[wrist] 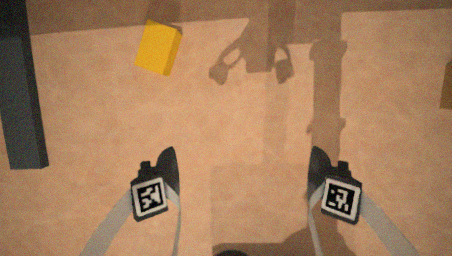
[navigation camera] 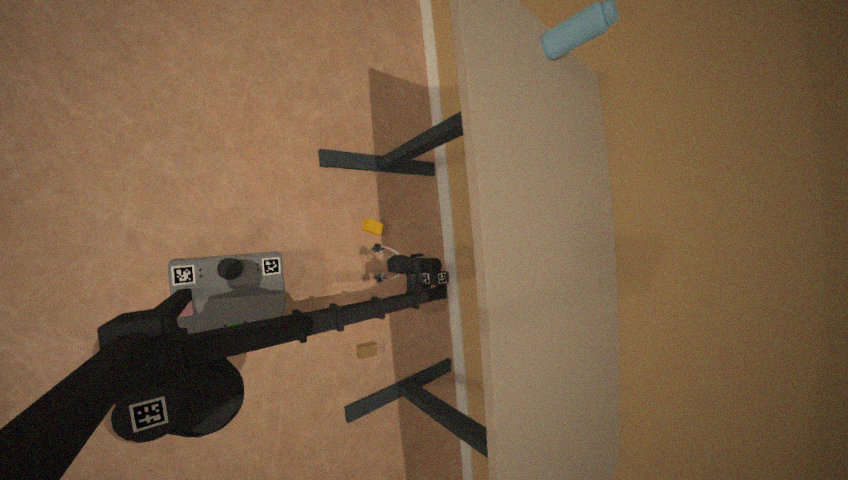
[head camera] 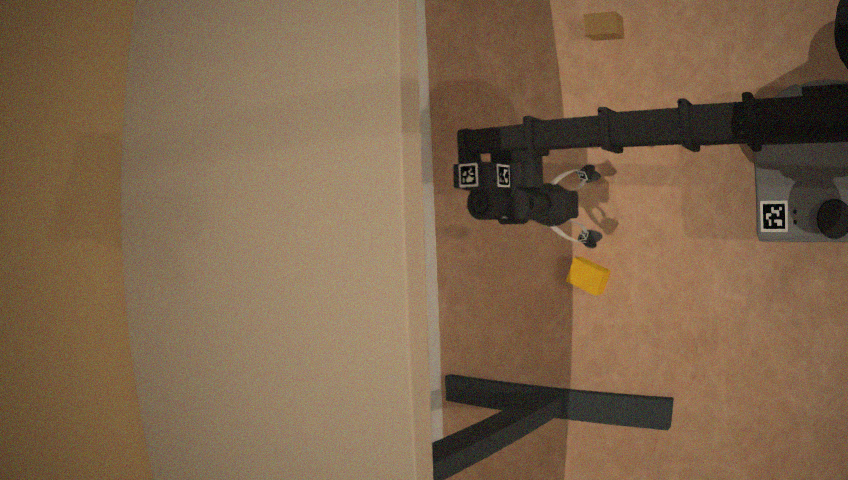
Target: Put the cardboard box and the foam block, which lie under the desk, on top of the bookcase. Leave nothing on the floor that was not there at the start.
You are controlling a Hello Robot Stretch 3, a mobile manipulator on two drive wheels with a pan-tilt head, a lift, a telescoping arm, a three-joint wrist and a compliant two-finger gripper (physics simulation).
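Places are measured from the robot's base along level axes (x right, y back, z down), in centimetres.
Pixels of known places: gripper, fingertip midpoint: (navigation camera: 375, 262) (head camera: 595, 206); robot's base, link origin: (navigation camera: 229, 267) (head camera: 831, 216).
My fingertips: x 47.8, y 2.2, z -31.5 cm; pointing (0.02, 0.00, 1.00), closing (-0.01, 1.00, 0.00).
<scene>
Ahead of a thing's pixels: the offset from my fingertips to its top centre. Level surfaces: height alone.
The yellow block {dz +27.0, dx +15.2, dy -15.9 cm} (head camera: 589, 276) (navigation camera: 372, 226) (wrist: 157, 48), which looks like the foam block, lies on the floor at the edge of the desk's shadow. The tan-brown cardboard box {dz +26.5, dx +6.1, dy +45.8 cm} (head camera: 603, 25) (navigation camera: 366, 349) (wrist: 446, 87) lies on the floor on the other side of the arm; part of it shows at the wrist view's right edge. My gripper (head camera: 589, 206) (navigation camera: 379, 262) (wrist: 241, 165) is open and empty, its fingers wide apart above the floor. It is between the two objects, nearer the yellow block and apart from it. The bookcase does not show.
The desk {dz -63.5 cm} (head camera: 267, 237) (navigation camera: 541, 237) stands along the wall, beside my extended arm (head camera: 642, 126) (navigation camera: 357, 310). A dark desk foot (head camera: 618, 408) (navigation camera: 351, 159) (wrist: 22, 100) is beyond the yellow block; another desk foot (navigation camera: 374, 404) is near the box. A light-blue bottle {dz -80.0, dx +21.1, dy -56.5 cm} (navigation camera: 577, 29) is at the desk's far end.
</scene>
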